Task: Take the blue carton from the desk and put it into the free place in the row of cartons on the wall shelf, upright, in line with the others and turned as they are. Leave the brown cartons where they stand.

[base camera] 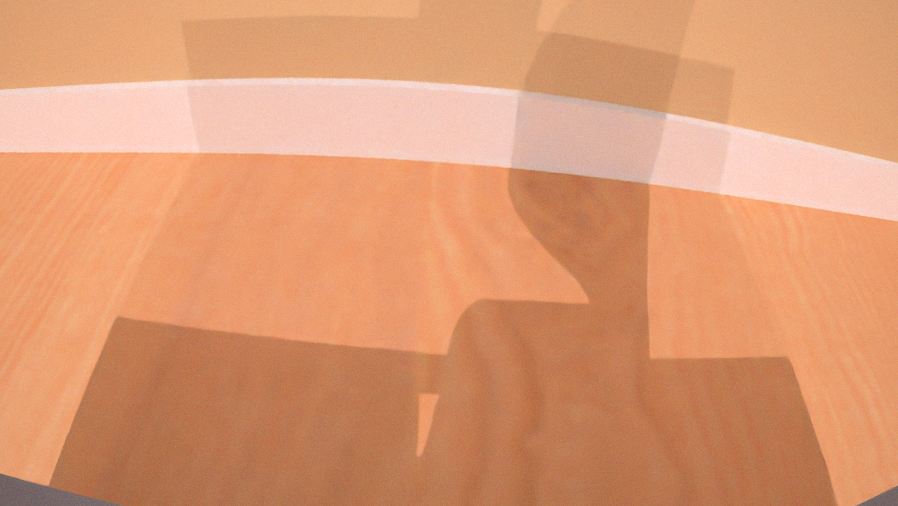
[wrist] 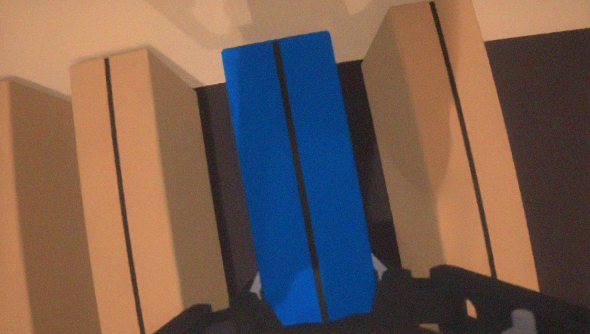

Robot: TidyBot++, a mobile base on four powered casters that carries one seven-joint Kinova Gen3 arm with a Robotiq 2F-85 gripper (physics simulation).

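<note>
The blue carton [wrist: 305, 165] stands between two brown cartons in the wrist view, its dark stripe running about the same way as theirs. My gripper [wrist: 317, 277] is shut on its near end. Dark gaps show between it and the brown carton [wrist: 135, 190] on the left and the brown carton [wrist: 465, 150] on the right; the right gap looks narrower at the far end. The dark shelf board [wrist: 545, 125] shows below the cartons. The blue carton's underside is hidden, so I cannot tell whether it touches the board. The desk does not show.
Another brown carton [wrist: 40, 210] is partly in view at the far left of the wrist view. The light wall [wrist: 170, 30] runs behind the row. In the base view, shadows of the arm and base fall across the wooden floor [base camera: 282, 251], the pale skirting [base camera: 351, 119] and the wall [base camera: 94, 44].
</note>
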